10 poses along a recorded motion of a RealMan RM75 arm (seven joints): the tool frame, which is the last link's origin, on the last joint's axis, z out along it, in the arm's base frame.
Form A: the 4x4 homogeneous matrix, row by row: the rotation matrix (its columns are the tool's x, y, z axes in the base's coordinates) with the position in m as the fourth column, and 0 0 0 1 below. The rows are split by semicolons.
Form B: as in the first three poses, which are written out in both.
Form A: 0.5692 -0.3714 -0.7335 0.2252; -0.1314 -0.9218 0.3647 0.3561; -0.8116 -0.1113 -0.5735 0.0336; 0 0 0 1
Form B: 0.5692 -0.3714 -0.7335 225.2; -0.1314 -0.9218 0.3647 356.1; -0.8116 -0.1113 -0.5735 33.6; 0 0 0 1
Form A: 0.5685 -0.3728 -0.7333 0.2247; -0.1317 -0.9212 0.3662 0.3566; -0.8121 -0.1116 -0.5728 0.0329; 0 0 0 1
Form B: 0.5685 -0.3728 -0.7333 224.7; -0.1317 -0.9212 0.3662 356.6; -0.8121 -0.1116 -0.5728 32.9; 0 0 0 1
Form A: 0.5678 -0.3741 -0.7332 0.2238; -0.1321 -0.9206 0.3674 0.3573; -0.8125 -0.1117 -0.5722 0.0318; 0 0 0 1
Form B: 0.5678 -0.3741 -0.7332 223.8; -0.1321 -0.9206 0.3674 357.3; -0.8125 -0.1117 -0.5722 31.8; 0 0 0 1
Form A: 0.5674 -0.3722 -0.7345 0.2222; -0.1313 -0.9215 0.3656 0.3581; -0.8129 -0.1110 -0.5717 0.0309; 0 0 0 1
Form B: 0.5674 -0.3722 -0.7345 222.2; -0.1313 -0.9215 0.3656 358.1; -0.8129 -0.1110 -0.5717 30.9; 0 0 0 1
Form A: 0.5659 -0.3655 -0.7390 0.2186; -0.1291 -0.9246 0.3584 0.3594; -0.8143 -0.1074 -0.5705 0.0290; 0 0 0 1
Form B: 0.5659 -0.3655 -0.7390 218.6; -0.1291 -0.9246 0.3584 359.4; -0.8143 -0.1074 -0.5705 29.0; 0 0 0 1
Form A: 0.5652 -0.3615 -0.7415 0.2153; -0.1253 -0.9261 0.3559 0.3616; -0.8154 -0.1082 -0.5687 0.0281; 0 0 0 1
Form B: 0.5652 -0.3615 -0.7415 215.3; -0.1253 -0.9261 0.3559 361.6; -0.8154 -0.1082 -0.5687 28.1; 0 0 0 1
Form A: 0.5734 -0.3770 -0.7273 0.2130; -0.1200 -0.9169 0.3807 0.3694; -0.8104 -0.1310 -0.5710 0.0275; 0 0 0 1
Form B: 0.5734 -0.3770 -0.7273 213.0; -0.1200 -0.9169 0.3807 369.4; -0.8104 -0.1310 -0.5710 27.5; 0 0 0 1
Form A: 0.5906 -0.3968 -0.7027 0.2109; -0.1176 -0.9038 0.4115 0.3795; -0.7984 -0.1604 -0.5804 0.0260; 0 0 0 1
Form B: 0.5906 -0.3968 -0.7027 210.9; -0.1176 -0.9038 0.4115 379.5; -0.7984 -0.1604 -0.5804 26.0; 0 0 0 1
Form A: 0.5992 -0.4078 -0.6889 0.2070; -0.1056 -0.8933 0.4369 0.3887; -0.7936 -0.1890 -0.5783 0.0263; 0 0 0 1
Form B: 0.5992 -0.4078 -0.6889 207.0; -0.1056 -0.8933 0.4369 388.7; -0.7936 -0.1890 -0.5783 26.3; 0 0 0 1
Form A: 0.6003 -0.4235 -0.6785 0.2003; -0.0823 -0.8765 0.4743 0.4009; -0.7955 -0.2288 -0.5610 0.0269; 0 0 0 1
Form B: 0.6003 -0.4235 -0.6785 200.3; -0.0823 -0.8765 0.4743 400.9; -0.7955 -0.2288 -0.5610 26.9; 0 0 0 1
